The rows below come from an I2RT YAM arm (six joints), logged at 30 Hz.
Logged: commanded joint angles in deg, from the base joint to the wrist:
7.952, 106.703, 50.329, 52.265, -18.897, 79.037
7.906, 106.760, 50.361, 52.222, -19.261, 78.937
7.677, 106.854, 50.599, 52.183, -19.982, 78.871
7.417, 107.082, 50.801, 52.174, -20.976, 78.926
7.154, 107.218, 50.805, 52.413, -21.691, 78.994
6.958, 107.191, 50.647, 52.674, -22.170, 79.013
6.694, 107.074, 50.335, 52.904, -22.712, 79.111
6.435, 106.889, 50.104, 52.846, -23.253, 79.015
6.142, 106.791, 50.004, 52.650, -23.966, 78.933
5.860, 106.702, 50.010, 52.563, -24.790, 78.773
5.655, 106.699, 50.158, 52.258, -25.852, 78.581
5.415, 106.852, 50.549, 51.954, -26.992, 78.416
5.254, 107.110, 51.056, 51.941, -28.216, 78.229
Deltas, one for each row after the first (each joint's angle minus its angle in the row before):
-0.046, 0.057, 0.032, -0.043, -0.364, -0.100
-0.229, 0.094, 0.238, -0.039, -0.721, -0.066
-0.260, 0.228, 0.202, -0.009, -0.994, 0.055
-0.263, 0.136, 0.004, 0.239, -0.715, 0.068
-0.196, -0.027, -0.158, 0.261, -0.479, 0.019
-0.264, -0.117, -0.312, 0.230, -0.542, 0.098
-0.259, -0.185, -0.231, -0.058, -0.541, -0.096
-0.293, -0.098, -0.100, -0.196, -0.713, -0.082
-0.282, -0.089, 0.006, -0.087, -0.824, -0.160
-0.205, -0.003, 0.148, -0.305, -1.062, -0.192
-0.240, 0.153, 0.391, -0.304, -1.140, -0.165
-0.161, 0.258, 0.507, -0.013, -1.224, -0.187

